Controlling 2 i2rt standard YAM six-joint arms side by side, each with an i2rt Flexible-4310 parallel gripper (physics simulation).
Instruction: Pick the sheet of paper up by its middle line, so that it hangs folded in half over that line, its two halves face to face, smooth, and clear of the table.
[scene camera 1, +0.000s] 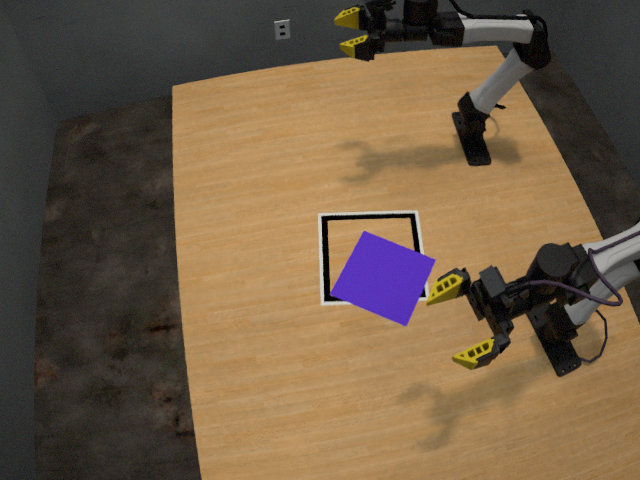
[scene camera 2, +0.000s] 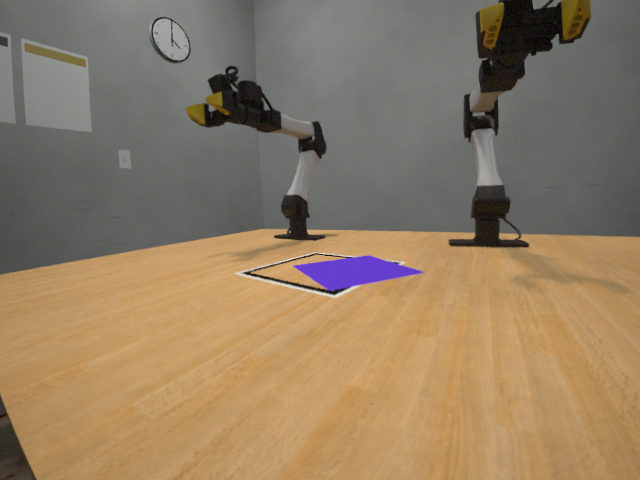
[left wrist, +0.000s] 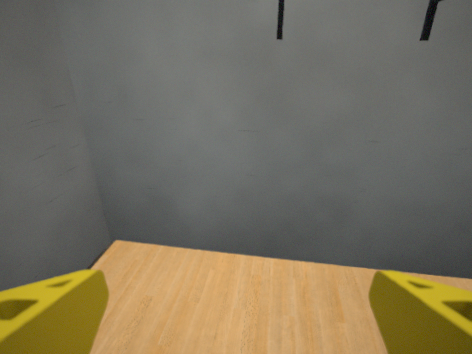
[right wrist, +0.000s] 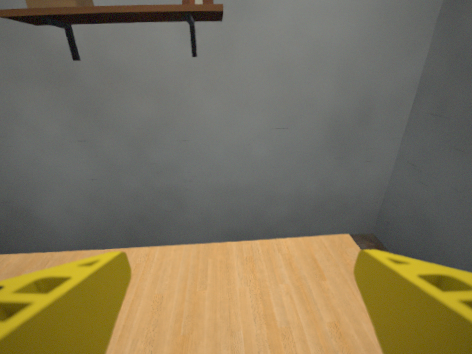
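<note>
A purple square sheet of paper (scene camera 1: 383, 278) (scene camera 2: 357, 272) lies flat and smooth on the table (scene camera 1: 248, 361) (scene camera 2: 217, 372). It lies turned at an angle over part of a black and white square outline (scene camera 1: 324, 248) (scene camera 2: 286, 283). My left gripper (scene camera 1: 440, 330) (scene camera 2: 532, 25) (left wrist: 238, 283) is open and empty, high above the table; in scene camera 1 it shows at the lower right of the sheet. My right gripper (scene camera 1: 338, 34) (scene camera 2: 201, 105) (right wrist: 241, 261) is open and empty, also high up, far from the sheet at the top of scene camera 1. The sheet does not show in either wrist view.
The two arm bases (scene camera 1: 471, 139) (scene camera 1: 555, 346) stand on the table along the right side in scene camera 1. The table's edge (scene camera 1: 176, 248) runs down the left there. Grey walls surround the table. A wall shelf (right wrist: 125, 15) shows in the right wrist view.
</note>
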